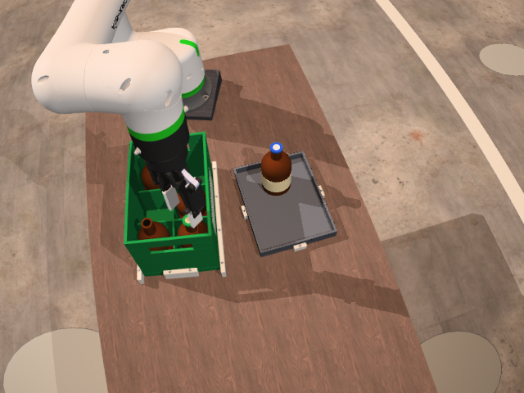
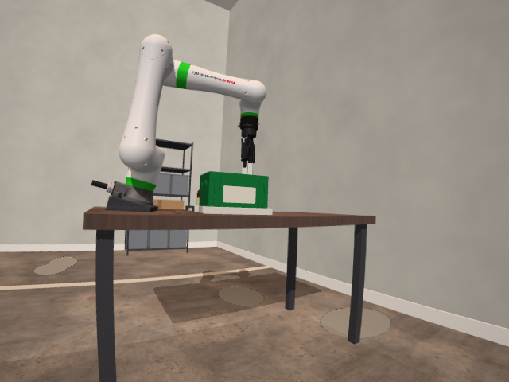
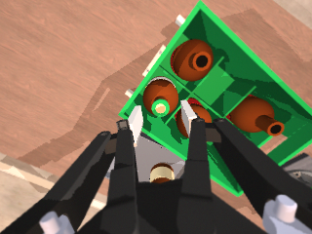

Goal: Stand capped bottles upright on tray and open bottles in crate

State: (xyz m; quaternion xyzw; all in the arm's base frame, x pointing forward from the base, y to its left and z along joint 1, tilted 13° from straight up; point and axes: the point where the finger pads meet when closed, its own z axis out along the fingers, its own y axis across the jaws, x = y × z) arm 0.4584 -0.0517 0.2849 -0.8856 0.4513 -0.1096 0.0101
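My hand is 130 mm above the capped brown bottle. Round my hand: green crate 140 mm below, 90 mm behind, 30 mm to the right; grey tray 230 mm to the left, 210 mm below, 70 mm behind.
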